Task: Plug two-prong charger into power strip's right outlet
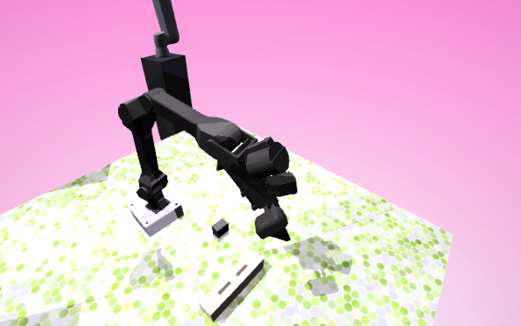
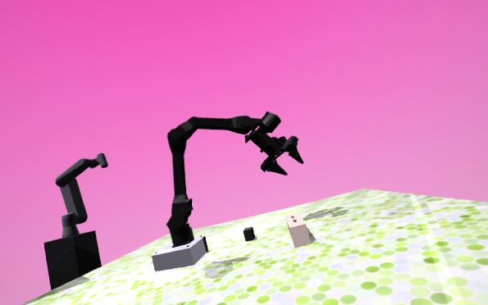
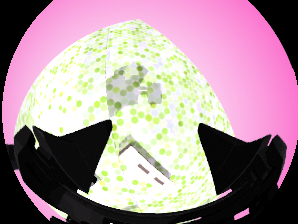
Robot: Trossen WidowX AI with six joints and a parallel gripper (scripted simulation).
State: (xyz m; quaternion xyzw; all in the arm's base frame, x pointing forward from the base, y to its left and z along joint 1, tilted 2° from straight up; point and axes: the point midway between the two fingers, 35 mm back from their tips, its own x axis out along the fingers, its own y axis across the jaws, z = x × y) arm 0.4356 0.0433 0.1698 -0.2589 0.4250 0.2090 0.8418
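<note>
The charger is 22 cm behind my gripper tip, 19 cm below it and 3 cm to the left of it.
</note>
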